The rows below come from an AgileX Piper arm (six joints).
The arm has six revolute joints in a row. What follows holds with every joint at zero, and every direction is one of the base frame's.
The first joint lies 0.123 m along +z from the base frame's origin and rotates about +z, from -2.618 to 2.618 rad.
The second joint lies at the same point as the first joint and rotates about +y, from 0 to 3.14 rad.
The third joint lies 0.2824 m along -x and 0.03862 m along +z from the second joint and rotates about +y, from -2.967 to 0 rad.
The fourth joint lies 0.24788 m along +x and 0.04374 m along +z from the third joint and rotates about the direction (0.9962, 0, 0.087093), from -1.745 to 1.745 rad.
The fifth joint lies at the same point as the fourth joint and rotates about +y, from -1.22 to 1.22 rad.
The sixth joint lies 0.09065 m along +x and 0.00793 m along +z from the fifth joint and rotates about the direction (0.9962, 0, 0.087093), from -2.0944 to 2.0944 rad.
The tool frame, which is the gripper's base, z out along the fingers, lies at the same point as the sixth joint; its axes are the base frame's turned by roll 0, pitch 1.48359 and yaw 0 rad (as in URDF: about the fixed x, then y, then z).
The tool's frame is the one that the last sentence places.
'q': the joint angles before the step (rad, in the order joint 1, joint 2, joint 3, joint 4, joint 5, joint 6). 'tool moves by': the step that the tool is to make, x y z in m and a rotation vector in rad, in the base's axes. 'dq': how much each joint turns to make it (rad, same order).
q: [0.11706 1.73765 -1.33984 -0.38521 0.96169 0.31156]
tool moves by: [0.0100 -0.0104 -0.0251 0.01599 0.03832 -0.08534]
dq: [-0.03186 0.06986 -0.00001 -0.00080 -0.01447 0.06490]
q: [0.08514 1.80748 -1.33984 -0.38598 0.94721 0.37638]
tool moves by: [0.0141 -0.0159 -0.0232 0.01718 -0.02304 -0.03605]
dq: [-0.04884 0.06668 -0.00009 -0.00464 -0.09072 0.02244]
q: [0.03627 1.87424 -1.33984 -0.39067 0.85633 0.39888]
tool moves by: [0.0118 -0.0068 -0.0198 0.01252 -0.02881 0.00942]
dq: [-0.02306 0.05630 -0.00015 -0.00533 -0.09189 0.00139]
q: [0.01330 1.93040 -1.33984 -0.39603 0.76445 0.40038]
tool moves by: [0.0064 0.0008 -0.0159 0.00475 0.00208 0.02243]
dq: [-0.00093 0.04271 -0.00012 -0.00192 -0.04616 -0.00765]
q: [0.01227 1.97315 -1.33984 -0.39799 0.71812 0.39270]
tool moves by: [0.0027 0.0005 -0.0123 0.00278 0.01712 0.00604]
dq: [0.00011 0.03134 0.00007 0.00000 -0.01577 -0.00083]
